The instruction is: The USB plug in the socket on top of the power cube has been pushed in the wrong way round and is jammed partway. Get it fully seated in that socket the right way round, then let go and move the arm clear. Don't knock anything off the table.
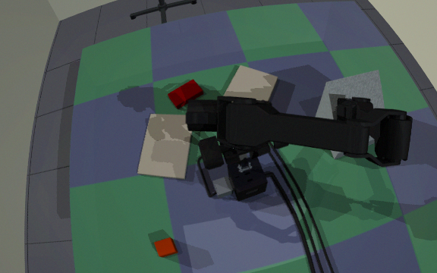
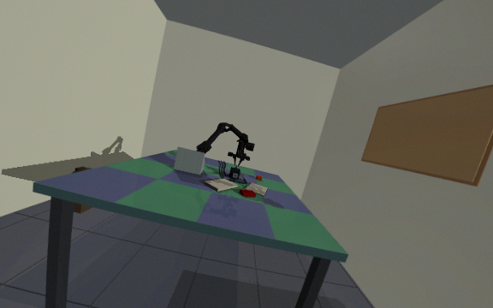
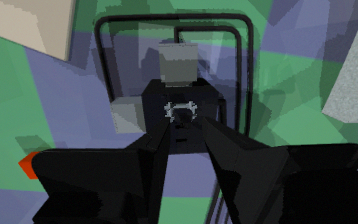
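Now: gripper tip 1 cm to the right of the metal-framed socket and 4 cm above it. Also, from my gripper tip: red block (15 cm ahead, 28 cm to the right, 10 cm below); grey USB plug (2 cm below); orange block (22 cm ahead, 19 cm to the left, 9 cm below).
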